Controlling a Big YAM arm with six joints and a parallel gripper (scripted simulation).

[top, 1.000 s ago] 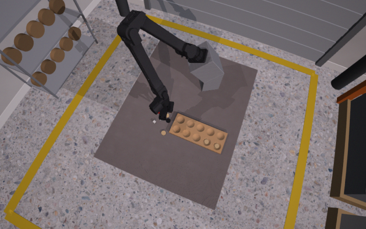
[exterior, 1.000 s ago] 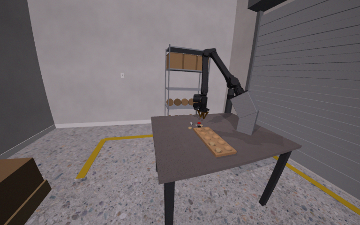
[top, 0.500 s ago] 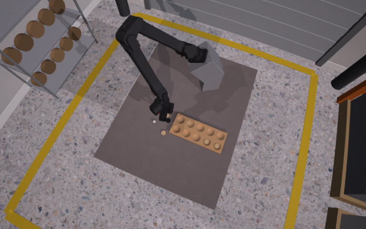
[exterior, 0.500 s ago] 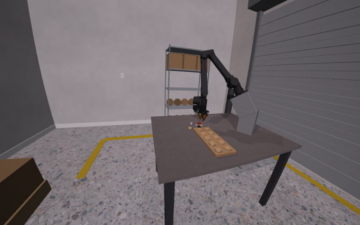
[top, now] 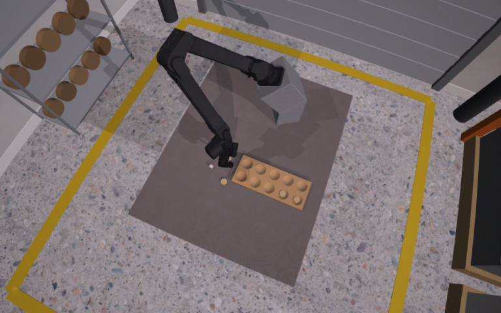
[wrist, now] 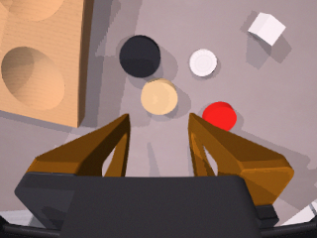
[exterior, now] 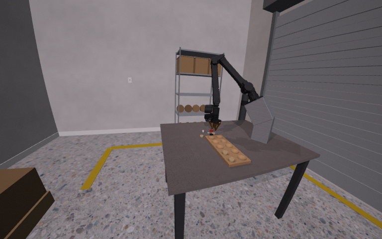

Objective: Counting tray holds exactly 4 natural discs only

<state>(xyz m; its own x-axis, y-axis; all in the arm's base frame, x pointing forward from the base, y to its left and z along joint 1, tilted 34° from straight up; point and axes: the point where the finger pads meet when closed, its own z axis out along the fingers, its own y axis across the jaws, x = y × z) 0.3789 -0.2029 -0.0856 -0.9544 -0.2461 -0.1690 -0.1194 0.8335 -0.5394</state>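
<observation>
Right now the black piece is 50 mm below my hand, 30 mm ahead of it and 20 mm to the left of it. From my hand the other things lie so: red piece: 60 mm to the right, 50 mm below, 20 mm behind; white cube: 70 mm to the right, 70 mm ahead, 40 mm below; white disc: 50 mm below, 30 mm to the right, 30 mm ahead.
</observation>
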